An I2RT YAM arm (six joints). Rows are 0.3 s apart.
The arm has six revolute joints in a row. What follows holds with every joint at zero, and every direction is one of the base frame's. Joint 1 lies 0.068 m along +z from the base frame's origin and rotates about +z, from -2.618 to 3.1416 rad. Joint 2 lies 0.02 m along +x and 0.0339 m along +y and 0.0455 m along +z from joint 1 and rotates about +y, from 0 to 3.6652 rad. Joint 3 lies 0.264 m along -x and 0.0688 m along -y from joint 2 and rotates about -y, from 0 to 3.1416 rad. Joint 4 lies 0.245 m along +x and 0.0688 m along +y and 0.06 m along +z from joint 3 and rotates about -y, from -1.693 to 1.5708 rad. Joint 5 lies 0.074 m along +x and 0.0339 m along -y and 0.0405 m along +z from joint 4 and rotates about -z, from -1.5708 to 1.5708 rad. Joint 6 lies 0.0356 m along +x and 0.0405 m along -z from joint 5 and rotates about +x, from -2.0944 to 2.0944 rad. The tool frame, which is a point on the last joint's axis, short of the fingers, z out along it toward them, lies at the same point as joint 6; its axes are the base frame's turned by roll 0, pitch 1.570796 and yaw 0 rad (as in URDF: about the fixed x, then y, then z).
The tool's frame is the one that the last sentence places.
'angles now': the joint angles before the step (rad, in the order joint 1, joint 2, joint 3, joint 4, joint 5, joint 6). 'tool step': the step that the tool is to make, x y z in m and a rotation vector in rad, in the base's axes. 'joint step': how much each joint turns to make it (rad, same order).
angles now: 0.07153 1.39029 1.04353 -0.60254 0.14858 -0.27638
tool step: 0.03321 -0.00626 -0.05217 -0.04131 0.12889 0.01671
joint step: -0.02631 0.20790 0.00802 0.07705 0.00573 -0.05492
